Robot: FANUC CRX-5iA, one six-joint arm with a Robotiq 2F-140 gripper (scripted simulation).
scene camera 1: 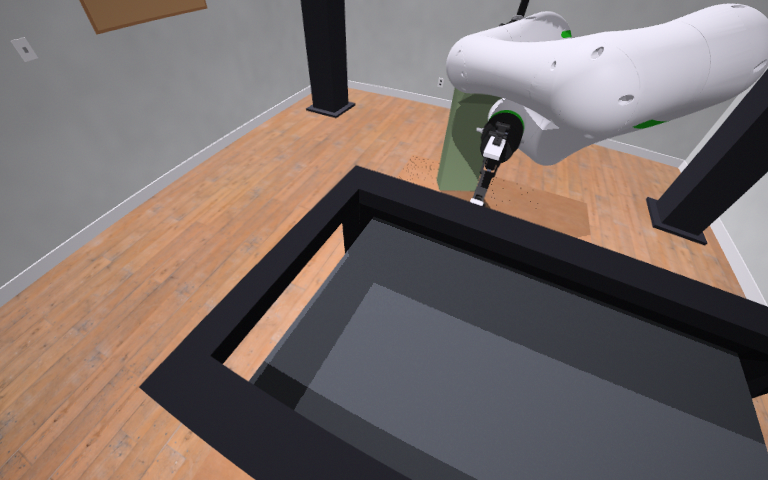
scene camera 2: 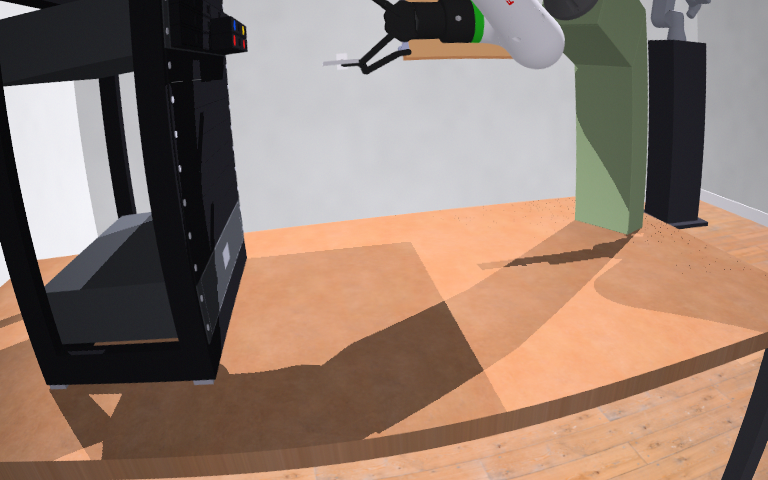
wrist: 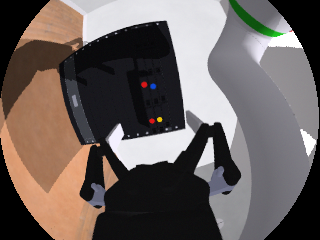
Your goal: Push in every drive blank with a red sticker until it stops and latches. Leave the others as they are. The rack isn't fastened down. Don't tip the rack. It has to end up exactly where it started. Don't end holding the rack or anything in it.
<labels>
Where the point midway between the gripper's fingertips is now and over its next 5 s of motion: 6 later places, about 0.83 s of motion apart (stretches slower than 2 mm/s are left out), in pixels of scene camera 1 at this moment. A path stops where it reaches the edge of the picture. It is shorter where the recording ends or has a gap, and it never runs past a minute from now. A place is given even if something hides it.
The gripper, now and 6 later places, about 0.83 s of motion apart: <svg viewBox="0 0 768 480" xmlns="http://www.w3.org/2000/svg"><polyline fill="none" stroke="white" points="479,190 450,198 441,208 474,228 492,252 488,263 486,270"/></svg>
</labels>
